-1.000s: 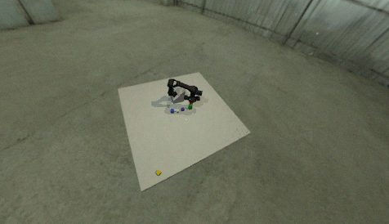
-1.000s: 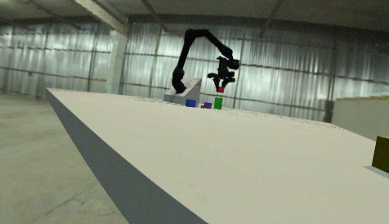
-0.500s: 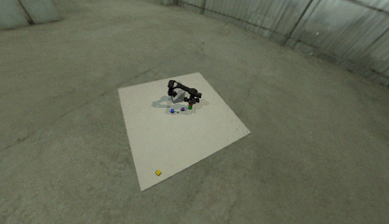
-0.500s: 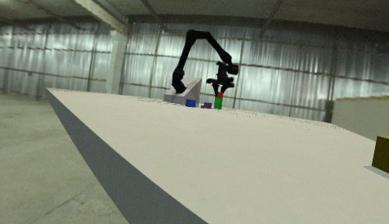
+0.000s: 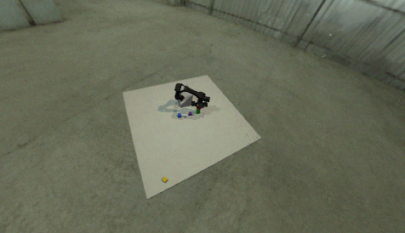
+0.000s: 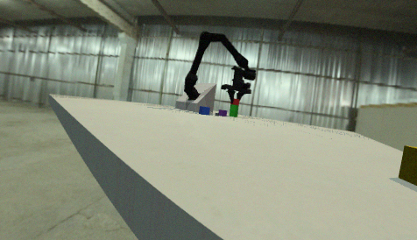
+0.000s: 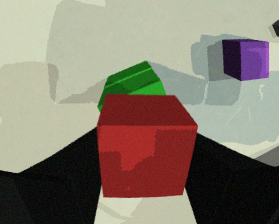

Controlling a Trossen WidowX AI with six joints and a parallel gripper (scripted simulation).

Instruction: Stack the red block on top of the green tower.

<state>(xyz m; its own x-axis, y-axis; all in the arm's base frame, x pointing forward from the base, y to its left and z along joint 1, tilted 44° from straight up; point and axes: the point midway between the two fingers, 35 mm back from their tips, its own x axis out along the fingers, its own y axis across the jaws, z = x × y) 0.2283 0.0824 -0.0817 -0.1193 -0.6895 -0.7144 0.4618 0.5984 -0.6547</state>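
The red block lies 1 cm above my gripper tip. The rest, counted from my gripper tip: yellow block: 54 cm ahead, 62 cm to the right, 6 cm below; purple block: 1 cm behind, 11 cm to the right, 6 cm below; blue block: 4 cm behind, 23 cm to the right, 6 cm below.
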